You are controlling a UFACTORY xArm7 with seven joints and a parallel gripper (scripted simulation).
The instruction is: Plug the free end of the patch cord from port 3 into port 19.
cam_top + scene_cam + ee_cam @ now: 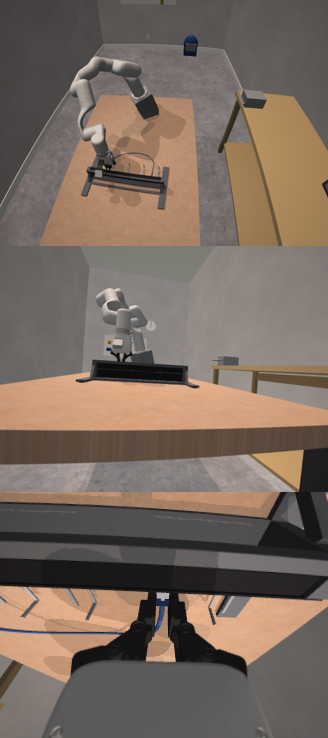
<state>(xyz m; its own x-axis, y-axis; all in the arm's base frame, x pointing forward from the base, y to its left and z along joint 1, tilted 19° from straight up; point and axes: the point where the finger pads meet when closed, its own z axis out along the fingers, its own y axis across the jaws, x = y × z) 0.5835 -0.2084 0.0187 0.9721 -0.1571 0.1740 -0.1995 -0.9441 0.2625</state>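
The cord end is 20 mm ahead of my hand and 10 mm below it.
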